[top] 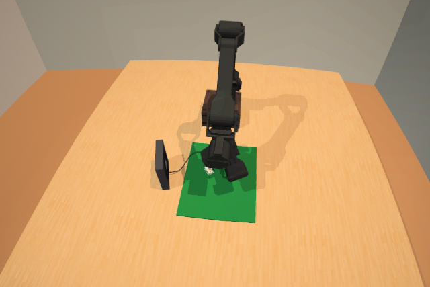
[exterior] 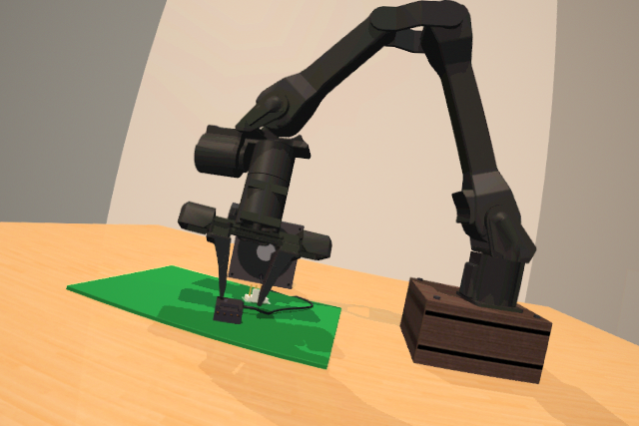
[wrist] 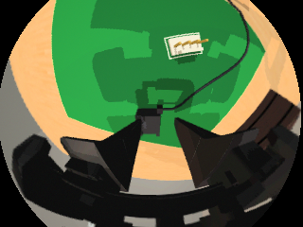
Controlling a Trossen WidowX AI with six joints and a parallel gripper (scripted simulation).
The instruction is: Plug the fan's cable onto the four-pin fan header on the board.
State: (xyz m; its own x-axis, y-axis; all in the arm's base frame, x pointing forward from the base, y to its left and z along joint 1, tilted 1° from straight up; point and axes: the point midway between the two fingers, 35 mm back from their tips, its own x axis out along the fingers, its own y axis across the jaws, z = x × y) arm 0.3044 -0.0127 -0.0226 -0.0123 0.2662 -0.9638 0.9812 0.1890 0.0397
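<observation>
Right now the dark plug is 10 mm ahead of my gripper tip, 10 mm to the left of it and 10 mm below it. Round my gripper tip: green board (30 mm ahead, 50 mm to the right, 30 mm below); then black fan (230 mm to the right, 40 mm above).
</observation>
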